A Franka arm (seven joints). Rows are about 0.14 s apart.
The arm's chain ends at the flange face. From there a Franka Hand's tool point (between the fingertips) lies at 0.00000 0.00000 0.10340 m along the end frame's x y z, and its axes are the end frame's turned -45 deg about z.
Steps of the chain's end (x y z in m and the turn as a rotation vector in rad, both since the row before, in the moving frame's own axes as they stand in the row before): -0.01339, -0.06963, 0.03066, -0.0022, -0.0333, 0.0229; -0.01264, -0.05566, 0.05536, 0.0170, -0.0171, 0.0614; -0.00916, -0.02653, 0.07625, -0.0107, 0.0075, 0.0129; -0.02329, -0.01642, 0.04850, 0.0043, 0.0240, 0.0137; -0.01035, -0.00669, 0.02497, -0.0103, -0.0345, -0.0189; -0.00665, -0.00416, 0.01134, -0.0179, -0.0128, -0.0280; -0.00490, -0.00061, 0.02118, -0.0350, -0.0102, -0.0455
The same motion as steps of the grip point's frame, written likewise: 0.03720, -0.06101, 0.03060, 0.0220, -0.0251, 0.0229; 0.03049, -0.05079, 0.05533, 0.0241, -0.0001, 0.0614; 0.01204, -0.02391, 0.07624, -0.0129, -0.0023, 0.0129; -0.00280, -0.02662, 0.04847, -0.0139, 0.0200, 0.0137; -0.00588, -0.01379, 0.02490, 0.0171, -0.0317, -0.0189; -0.00400, -0.00724, 0.01131, -0.0036, -0.0217, -0.0280; -0.00630, -0.00201, 0.02111, -0.0175, -0.0320, -0.0455
